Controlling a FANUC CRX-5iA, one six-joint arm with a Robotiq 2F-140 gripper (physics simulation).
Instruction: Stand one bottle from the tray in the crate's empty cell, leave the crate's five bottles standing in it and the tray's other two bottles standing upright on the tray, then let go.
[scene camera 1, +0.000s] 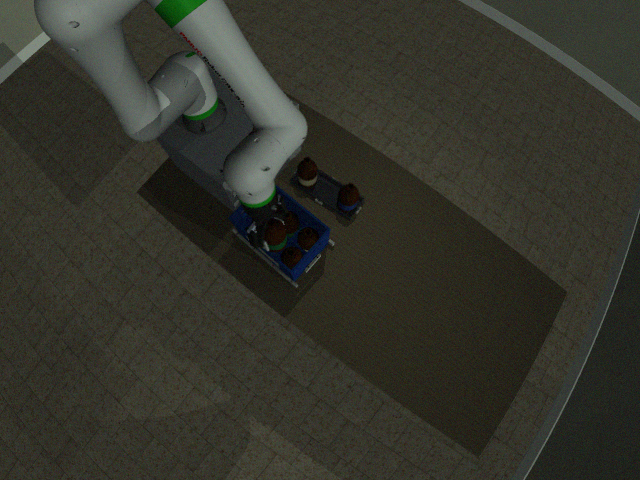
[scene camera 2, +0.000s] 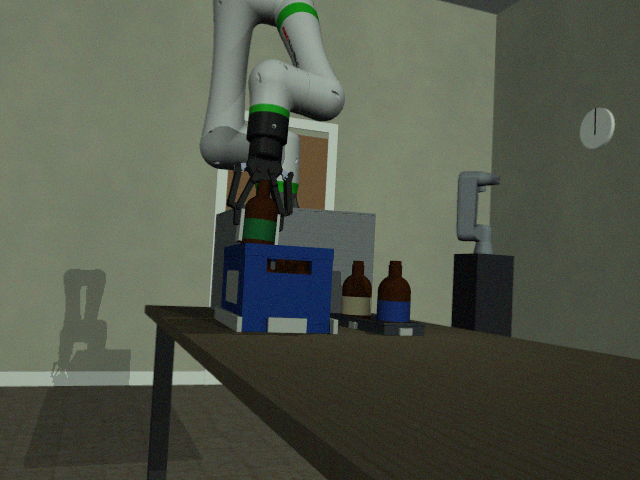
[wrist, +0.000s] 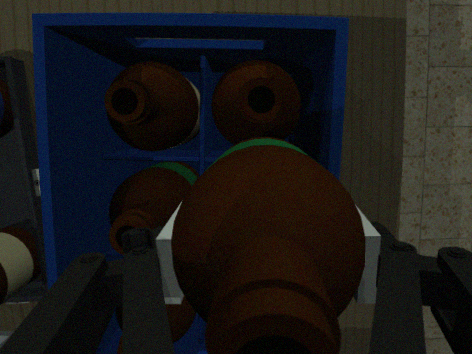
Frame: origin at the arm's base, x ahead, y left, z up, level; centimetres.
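Seen in the pictures: gripper, between the fingertips: (scene camera 2: 256, 243); arm's base, origin of its link: (scene camera 1: 205, 115).
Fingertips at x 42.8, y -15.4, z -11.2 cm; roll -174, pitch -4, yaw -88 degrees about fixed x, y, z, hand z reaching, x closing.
Observation:
Pixels of each thing's middle, then the offset from my fingertips to it.
- brown green-label bottle, middle of its body: (wrist: 265, 235) (scene camera 2: 260, 215) (scene camera 1: 273, 232) dx +0.6, dy +0.4, dz +6.2 cm
- blue crate, middle of its body: (wrist: 201, 208) (scene camera 2: 272, 286) (scene camera 1: 281, 231) dx -2.1, dy +4.8, dz -9.2 cm
- cream-label bottle, middle of its body: (scene camera 2: 356, 291) (scene camera 1: 307, 170) dx -10.1, dy +28.7, dz -9.7 cm
- blue-label bottle, middle of its body: (scene camera 2: 394, 295) (scene camera 1: 348, 195) dx +7.5, dy +30.2, dz -9.7 cm
- dark tray, middle of its body: (scene camera 2: 373, 323) (scene camera 1: 326, 190) dx -1.4, dy +29.6, dz -16.7 cm
My gripper (scene camera 1: 273, 232) (scene camera 2: 259, 229) (wrist: 264, 211) is shut on a brown green-label bottle (scene camera 1: 275, 236) (scene camera 2: 260, 209) (wrist: 270, 210), held upright over the blue crate (scene camera 1: 321, 241) (scene camera 2: 289, 304) (wrist: 190, 20). Its base is about level with the crate rim in scene camera 2; whether it is below the rim I cannot tell. Crate bottles (scene camera 1: 308, 238) (wrist: 150, 107) stand in their cells; the held bottle hides part of the right column and the empty cell. A cream-label bottle (scene camera 1: 307, 172) (scene camera 2: 356, 294) (wrist: 15, 260) and a blue-label bottle (scene camera 1: 348, 197) (scene camera 2: 394, 297) stand upright on the tray.
The dark tray (scene camera 1: 328, 191) (scene camera 2: 403, 329) (wrist: 17, 160) lies beside the crate. White stops (scene camera 1: 312, 262) (scene camera 2: 286, 324) sit at the crate's foot. The grey robot pedestal (scene camera 1: 201, 155) (scene camera 2: 330, 232) stands behind the crate.

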